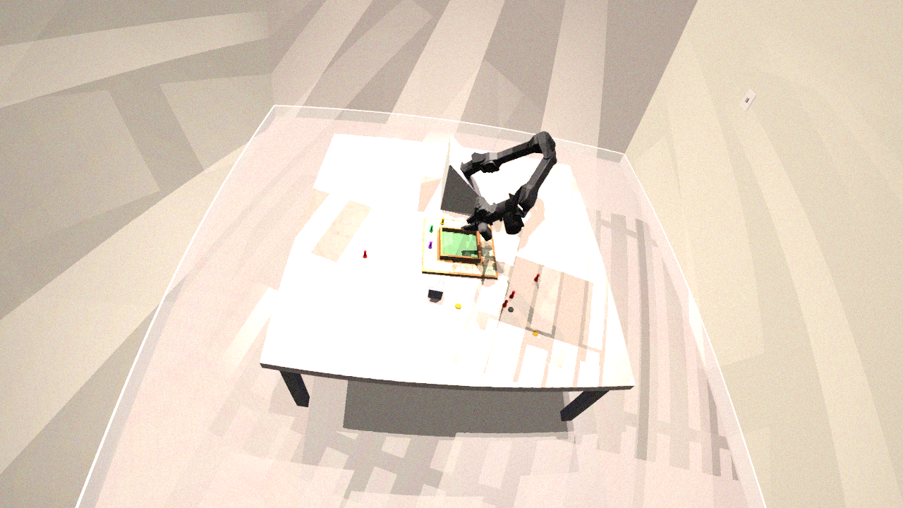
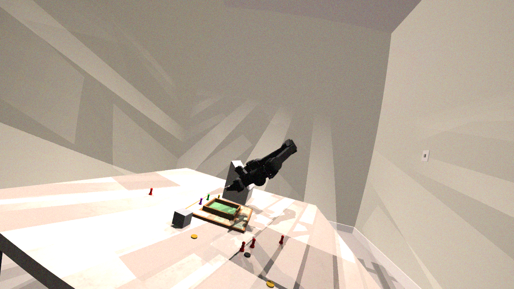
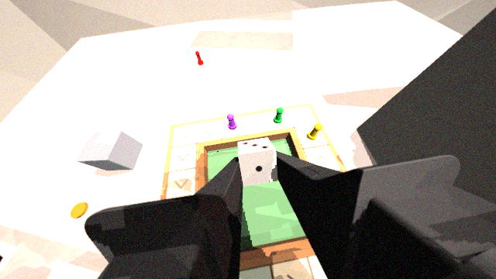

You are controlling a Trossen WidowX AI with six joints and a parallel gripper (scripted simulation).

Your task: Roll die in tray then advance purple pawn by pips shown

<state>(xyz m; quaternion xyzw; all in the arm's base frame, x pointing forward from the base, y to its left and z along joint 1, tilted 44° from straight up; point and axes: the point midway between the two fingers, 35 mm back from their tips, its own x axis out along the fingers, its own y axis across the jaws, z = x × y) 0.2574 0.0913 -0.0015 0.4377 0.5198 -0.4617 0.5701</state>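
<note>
The die lies right at my gripper tip. From my gripper tip the other things lie so: purple pawn (4 cm ahead, 11 cm to the right, 9 cm below); then green pawn (4 cm behind, 12 cm to the right, 9 cm below); then green tray (11 cm below).
</note>
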